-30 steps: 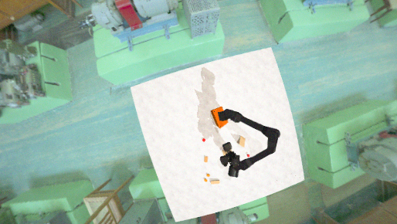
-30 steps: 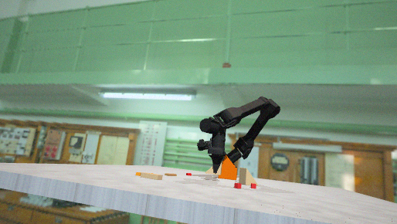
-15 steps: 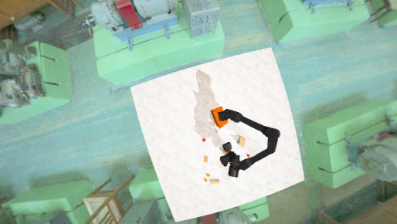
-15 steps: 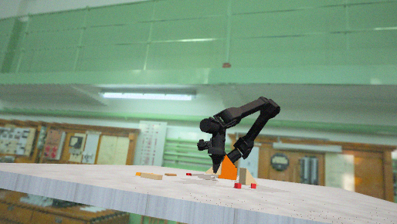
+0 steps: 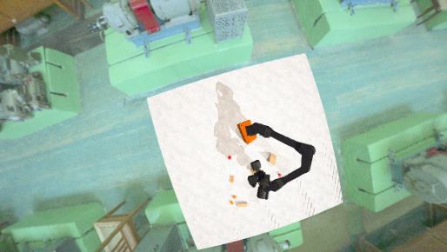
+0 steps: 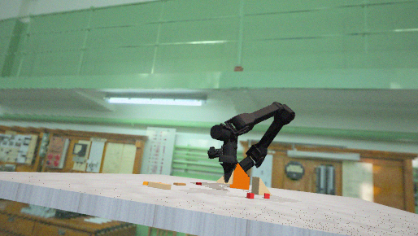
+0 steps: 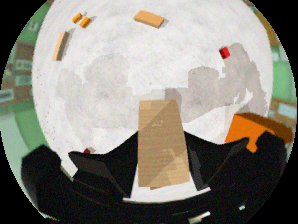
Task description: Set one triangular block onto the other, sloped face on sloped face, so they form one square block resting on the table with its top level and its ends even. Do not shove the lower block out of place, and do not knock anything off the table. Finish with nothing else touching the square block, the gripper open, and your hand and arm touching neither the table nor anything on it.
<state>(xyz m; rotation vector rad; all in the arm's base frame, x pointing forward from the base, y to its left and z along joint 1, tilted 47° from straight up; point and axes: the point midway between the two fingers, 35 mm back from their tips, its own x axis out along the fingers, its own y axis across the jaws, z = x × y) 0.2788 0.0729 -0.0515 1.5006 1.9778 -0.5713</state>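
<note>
My gripper tip is now 1 cm to the right of the tan triangular block and 1 cm below it.
</note>
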